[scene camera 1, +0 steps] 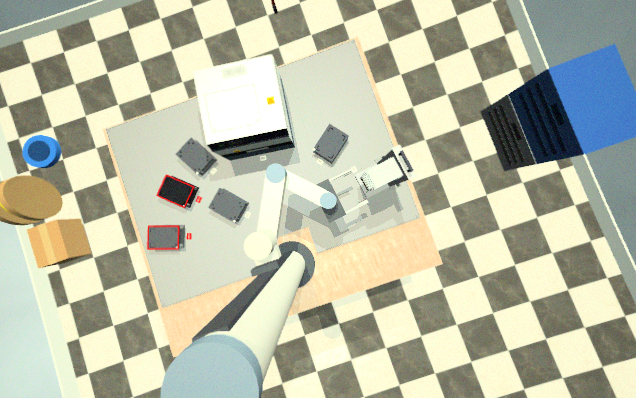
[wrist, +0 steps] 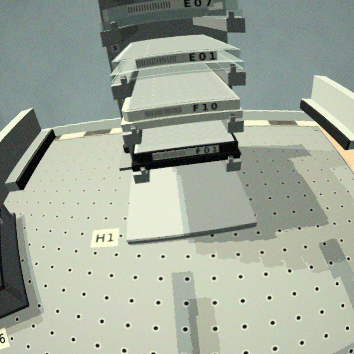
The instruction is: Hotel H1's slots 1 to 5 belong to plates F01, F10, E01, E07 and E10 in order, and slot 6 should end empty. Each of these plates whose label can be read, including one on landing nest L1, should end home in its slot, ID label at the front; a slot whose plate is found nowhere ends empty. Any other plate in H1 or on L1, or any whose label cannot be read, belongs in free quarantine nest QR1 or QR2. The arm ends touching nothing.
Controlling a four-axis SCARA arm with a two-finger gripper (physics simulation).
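Places are measured from the arm's base along level axes (x right, y ahead, z up), in metres.
Pixels of known places: gripper, between the fingertips: [scene camera 1: 359, 185] [wrist: 176, 96].
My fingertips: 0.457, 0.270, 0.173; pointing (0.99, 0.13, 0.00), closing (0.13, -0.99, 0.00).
For each thing: its top centre in the pictures, then the offset to it from my fingertips, as dx, dy, dz. "spot": a spot on its surface instead.
- black-edged plate F01, centre of its top: [wrist: 177, 113] +0.096, +0.009, -0.054
- white plate F10, centre of its top: [wrist: 173, 79] +0.096, +0.009, -0.018
- clear plate E01, centre of its top: [wrist: 169, 42] +0.096, +0.009, +0.017
- clear plate E07, centre of its top: [wrist: 165, 4] +0.096, +0.009, +0.053
- whitish plate top, a spot on its surface: [scene camera 1: 382, 176] spot: +0.082, -0.002, +0.124
- dark nest, a spot on its surface: [wrist: 10, 270] spot: -0.040, +0.212, -0.156
- large white instrument, centre of its top: [scene camera 1: 239, 99] -0.384, +0.534, +0.086
My gripper [scene camera 1: 350, 195] [wrist: 176, 96] is open and empty, its fingers spread wide in front of hotel H1 [scene camera 1: 404, 162] [wrist: 217, 205]. In the wrist view, labels face me: black-edged plate F01 [wrist: 185, 152] is lowest, then white plate F10 [wrist: 182, 95], clear plate E01 [wrist: 175, 59] and clear plate E07 [wrist: 165, 9], cut by the top edge. Higher slots are out of the wrist view. A whitish plate top [scene camera 1: 382, 176] shows on the hotel from above, its label unreadable. One red-framed nest [scene camera 1: 176, 190] has a black surface, seemingly a black plate; the other red-framed nest [scene camera 1: 164, 237] looks grey and bare.
Dark grey nests [scene camera 1: 196, 156] [scene camera 1: 228, 205] [scene camera 1: 331, 144] stand on the grey deck; which is L1 cannot be read. A dark nest [wrist: 10, 270] is at the wrist view's left edge. A large white instrument [scene camera 1: 240, 105] stands at the back. The arm's column is near the front.
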